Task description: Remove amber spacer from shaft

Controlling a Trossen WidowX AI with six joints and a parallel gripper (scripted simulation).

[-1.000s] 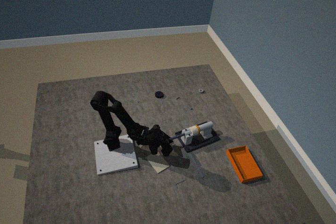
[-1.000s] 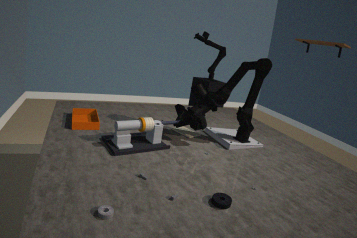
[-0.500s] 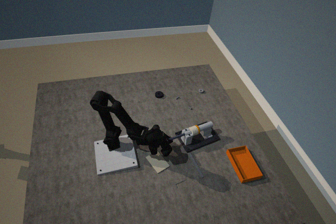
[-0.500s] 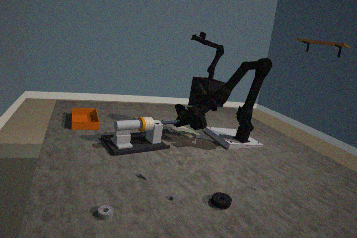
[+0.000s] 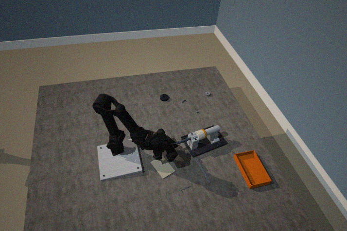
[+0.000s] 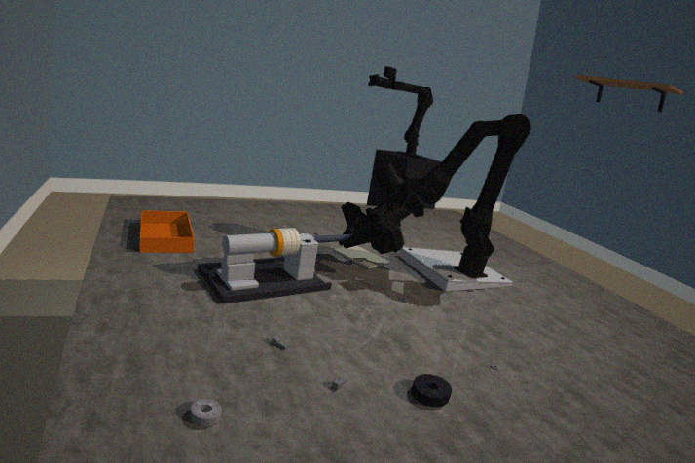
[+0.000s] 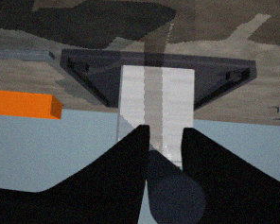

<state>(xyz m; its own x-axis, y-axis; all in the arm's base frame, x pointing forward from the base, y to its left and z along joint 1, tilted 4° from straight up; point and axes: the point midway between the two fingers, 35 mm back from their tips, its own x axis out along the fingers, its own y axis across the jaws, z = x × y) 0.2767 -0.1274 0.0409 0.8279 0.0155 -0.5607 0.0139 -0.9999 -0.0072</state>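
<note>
Right now my gripper tip is 60 mm short of the dark shaft and 20 mm below it. Round my gripper tip: amber spacer (160 mm ahead, 20 mm above); then pale card (110 mm behind, 60 mm to the right, 60 mm below); then thin bar (70 mm ahead, 170 mm to the right, 60 mm below).
</note>
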